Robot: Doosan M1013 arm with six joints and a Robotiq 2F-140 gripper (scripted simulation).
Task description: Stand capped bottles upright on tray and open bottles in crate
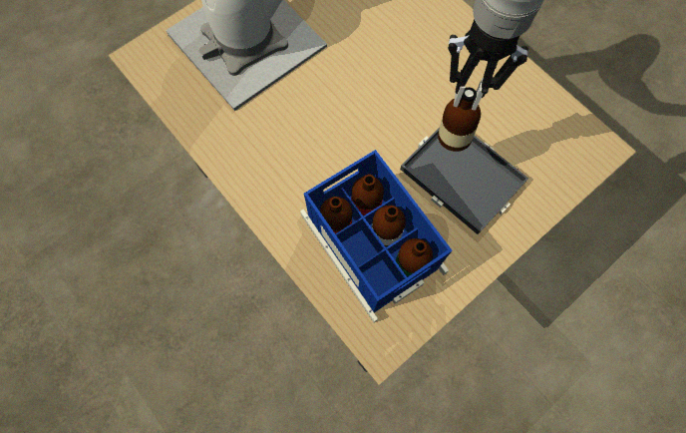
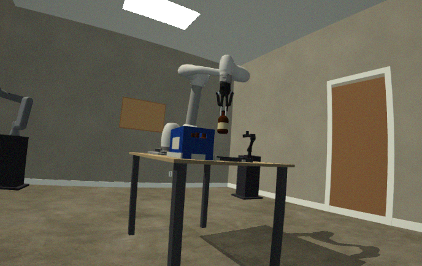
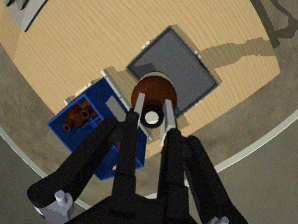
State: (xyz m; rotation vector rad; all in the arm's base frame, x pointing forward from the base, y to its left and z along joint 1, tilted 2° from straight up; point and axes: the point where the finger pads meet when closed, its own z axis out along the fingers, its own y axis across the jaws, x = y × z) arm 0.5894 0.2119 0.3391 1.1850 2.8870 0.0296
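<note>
My gripper is now 10 mm short of the capped bottle and 80 mm above it. Round my hand: blue crate (80 mm ahead, 250 mm to the right, 260 mm below); dark grey tray (50 mm ahead, 40 mm to the left, 330 mm below); uncapped bottle (70 mm ahead, 210 mm to the right, 250 mm below).
</note>
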